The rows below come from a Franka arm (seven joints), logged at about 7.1 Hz.
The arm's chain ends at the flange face. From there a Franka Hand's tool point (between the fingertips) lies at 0.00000 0.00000 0.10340 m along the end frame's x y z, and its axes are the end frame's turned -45 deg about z.
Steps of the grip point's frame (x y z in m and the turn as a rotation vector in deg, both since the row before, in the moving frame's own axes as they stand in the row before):
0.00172 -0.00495 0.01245 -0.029 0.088 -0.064
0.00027 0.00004 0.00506 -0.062 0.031 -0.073
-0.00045 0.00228 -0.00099 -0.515 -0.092 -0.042
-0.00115 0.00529 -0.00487 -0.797 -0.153 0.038
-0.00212 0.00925 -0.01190 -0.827 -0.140 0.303
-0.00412 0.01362 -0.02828 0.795 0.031 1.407
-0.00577 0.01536 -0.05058 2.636 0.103 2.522
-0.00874 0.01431 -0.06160 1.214 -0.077 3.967
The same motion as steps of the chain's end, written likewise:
-0.00243 -0.00464 0.01245 0.042 0.083 -0.064
0.00010 -0.00020 0.00506 -0.022 0.066 -0.073
0.00075 0.00116 -0.00099 -0.429 0.299 -0.042
0.00211 0.00334 -0.00486 -0.672 0.455 0.038
0.00417 0.00680 -0.01189 -0.684 0.486 0.303
0.00768 0.01361 -0.02827 0.584 -0.540 1.407
0.00993 0.01851 -0.05047 1.937 -1.791 2.522
0.00553 0.01781 -0.06158 0.804 -0.913 3.967

